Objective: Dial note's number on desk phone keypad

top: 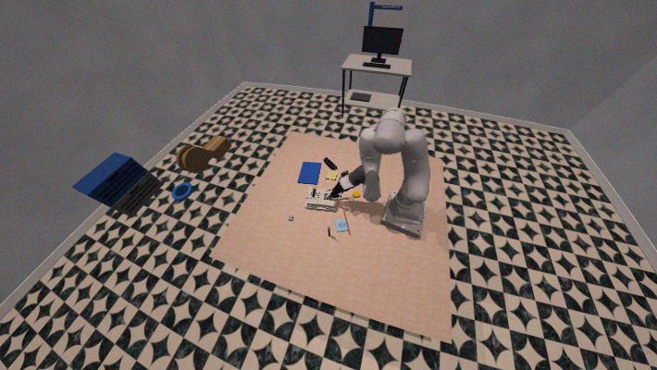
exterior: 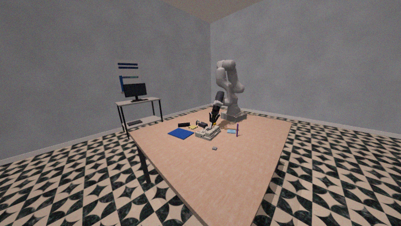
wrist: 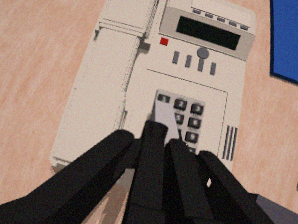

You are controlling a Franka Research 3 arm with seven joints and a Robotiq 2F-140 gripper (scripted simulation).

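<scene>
Now: the handset 4 cm ahead of my hand, 7 cm to the left of it and 2 cm below it. From my hand the other things lie so: pencil: 17 cm behind, 11 cm to the left, 5 cm below; then purple pen: 10 cm behind, 24 cm to the left; then yellow disc: 16 cm behind, 12 cm to the right, 6 cm below.
</scene>
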